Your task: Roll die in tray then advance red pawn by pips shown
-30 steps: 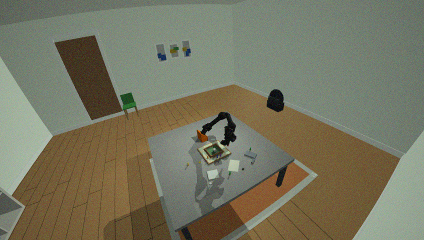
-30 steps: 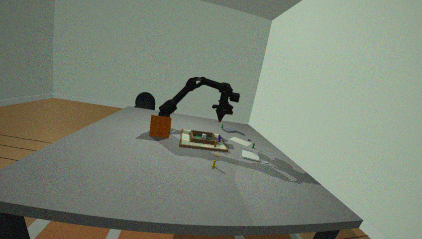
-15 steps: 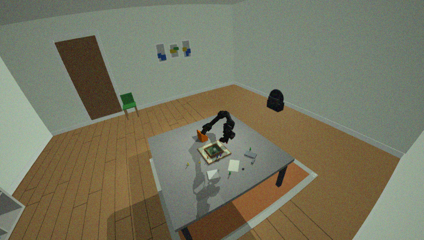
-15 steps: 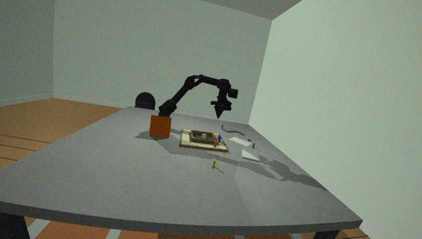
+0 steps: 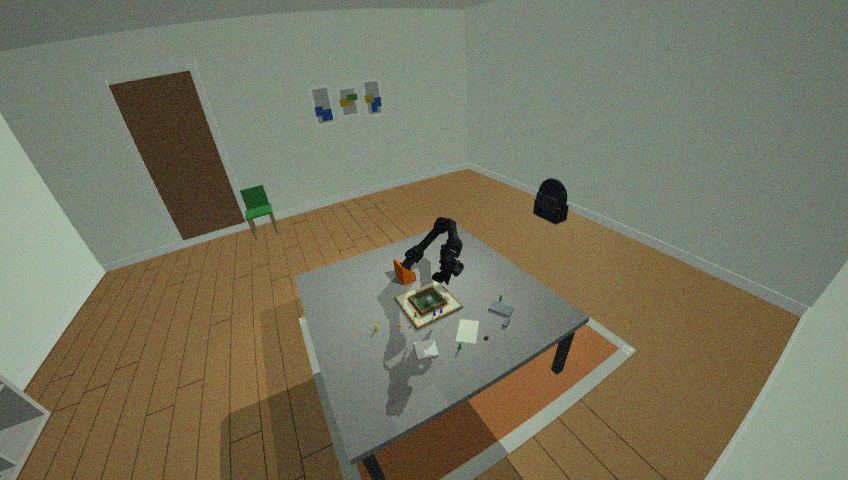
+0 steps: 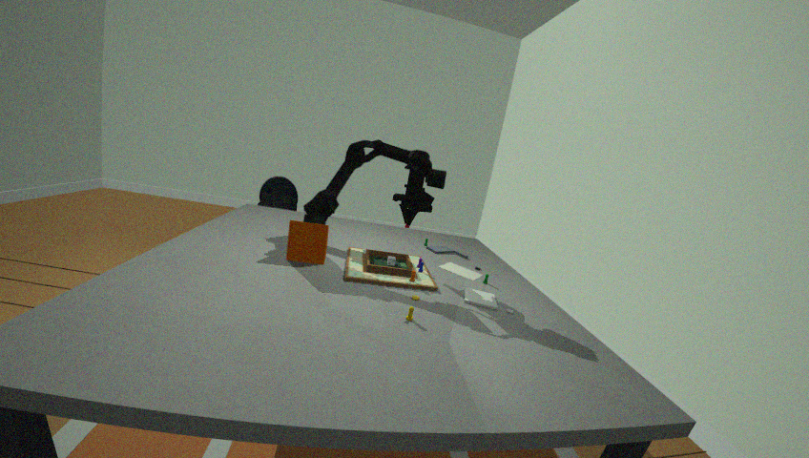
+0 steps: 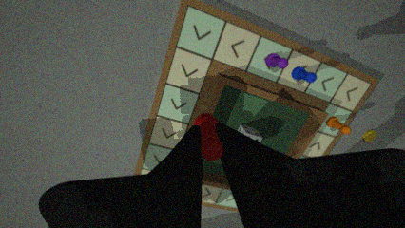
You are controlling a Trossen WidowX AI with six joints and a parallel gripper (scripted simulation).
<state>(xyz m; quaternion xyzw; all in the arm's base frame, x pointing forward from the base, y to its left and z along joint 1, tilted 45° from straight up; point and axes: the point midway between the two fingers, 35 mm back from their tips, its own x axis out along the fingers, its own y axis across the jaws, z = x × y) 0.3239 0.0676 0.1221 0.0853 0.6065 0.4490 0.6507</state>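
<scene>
Right now my gripper tip is 4 cm past the white die, 10 cm to the left of it and 11 cm above it. From my gripper tip the other things lie so: blue pawn 7 cm ahead, 11 cm to the right, 11 cm below; red pawn 1 cm above; purple pawn 6 cm ahead, 7 cm to the right, 11 cm below.
</scene>
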